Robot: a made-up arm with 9 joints. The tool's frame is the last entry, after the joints.
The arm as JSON. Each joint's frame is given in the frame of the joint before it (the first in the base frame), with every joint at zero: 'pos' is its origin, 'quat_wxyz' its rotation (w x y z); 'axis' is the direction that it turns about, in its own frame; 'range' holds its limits. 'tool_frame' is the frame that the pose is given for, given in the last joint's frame.
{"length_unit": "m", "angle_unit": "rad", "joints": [
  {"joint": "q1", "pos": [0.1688, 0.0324, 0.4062], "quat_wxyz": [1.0, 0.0, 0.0, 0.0], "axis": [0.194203, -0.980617, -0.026], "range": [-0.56, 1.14]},
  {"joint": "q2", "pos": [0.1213, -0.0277, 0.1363], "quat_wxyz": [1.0, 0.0, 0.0, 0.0], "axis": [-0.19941, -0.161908, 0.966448], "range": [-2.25, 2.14]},
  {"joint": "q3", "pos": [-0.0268, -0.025, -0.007], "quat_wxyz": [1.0, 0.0, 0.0, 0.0], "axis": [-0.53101, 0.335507, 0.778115], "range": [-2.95, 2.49]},
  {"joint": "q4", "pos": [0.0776, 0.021, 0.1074], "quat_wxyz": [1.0, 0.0, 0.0, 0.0], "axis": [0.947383, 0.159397, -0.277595], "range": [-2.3, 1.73]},
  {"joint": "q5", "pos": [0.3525, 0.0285, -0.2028], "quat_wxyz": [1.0, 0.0, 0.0, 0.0], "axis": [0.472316, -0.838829, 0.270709], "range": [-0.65, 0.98]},
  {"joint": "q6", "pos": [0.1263, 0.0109, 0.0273], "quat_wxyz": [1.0, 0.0, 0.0, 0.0], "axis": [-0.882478, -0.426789, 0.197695], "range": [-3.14, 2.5]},
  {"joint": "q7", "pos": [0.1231, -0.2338, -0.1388], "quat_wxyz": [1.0, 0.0, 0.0, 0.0], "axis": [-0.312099, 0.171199, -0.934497], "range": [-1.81, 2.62]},
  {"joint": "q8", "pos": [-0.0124, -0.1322, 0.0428], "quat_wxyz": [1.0, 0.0, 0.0, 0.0], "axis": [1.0, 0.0, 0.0], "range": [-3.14, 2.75]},
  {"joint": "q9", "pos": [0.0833, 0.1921, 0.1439], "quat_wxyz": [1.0, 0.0, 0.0, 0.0], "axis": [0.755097, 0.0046, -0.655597], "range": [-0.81, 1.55]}
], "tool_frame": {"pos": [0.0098, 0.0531, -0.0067], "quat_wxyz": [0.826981, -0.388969, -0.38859, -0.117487]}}
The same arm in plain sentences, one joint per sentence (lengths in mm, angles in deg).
The arm has nine revolute joints in a row. What follows holds with every joint at zero, and every direction is one of the base frame's.
The first joint is mounted 168.8 mm along +x and 32.4 mm along +y and 406.2 mm along +z from the base frame's origin and turns about the direction (0.194203, -0.980617, -0.026), from -32.09 to 65.32 deg.
The second joint is mounted 121.3 mm along +x and 27.7 mm along -y and 136.3 mm along +z from the first joint and turns about the direction (-0.19941, -0.161908, 0.966448), from -128.92 to 122.61 deg.
The third joint is mounted 26.8 mm along -x and 25.0 mm along -y and 7.0 mm along -z from the second joint and turns about the direction (-0.53101, 0.335507, 0.778115), from -169.02 to 142.67 deg.
The fourth joint is mounted 77.6 mm along +x and 21.0 mm along +y and 107.4 mm along +z from the third joint and turns about the direction (0.947383, 0.159397, -0.277595), from -131.78 to 99.12 deg.
The fifth joint is mounted 352.5 mm along +x and 28.5 mm along +y and 202.8 mm along -z from the fourth joint and turns about the direction (0.472316, -0.838829, 0.270709), from -37.24 to 56.15 deg.
The sixth joint is mounted 126.3 mm along +x and 10.9 mm along +y and 27.3 mm along +z from the fifth joint and turns about the direction (-0.882478, -0.426789, 0.197695), from -179.91 to 143.24 deg.
The seventh joint is mounted 123.1 mm along +x and 233.8 mm along -y and 138.8 mm along -z from the sixth joint and turns about the direction (-0.312099, 0.171199, -0.934497), from -103.71 to 150.11 deg.
The eighth joint is mounted 12.4 mm along -x and 132.2 mm along -y and 42.8 mm along +z from the seventh joint and turns about +x, from -179.91 to 157.56 deg.
The ninth joint is mounted 83.3 mm along +x and 192.1 mm along +y and 143.9 mm along +z from the eighth joint and turns about the direction (0.755097, 0.0046, -0.655597), from -46.41 to 88.81 deg.
The tool frame, which is the frame that the pose is given for, is mounted 9.8 mm along +x and 53.1 mm along +y and 6.7 mm along -z from the ninth joint; its axes are the base frame's turned by roll -54.39, pitch -47.23 and yaw 9.15 deg (as in URDF: about the fixed x, then y, then z).

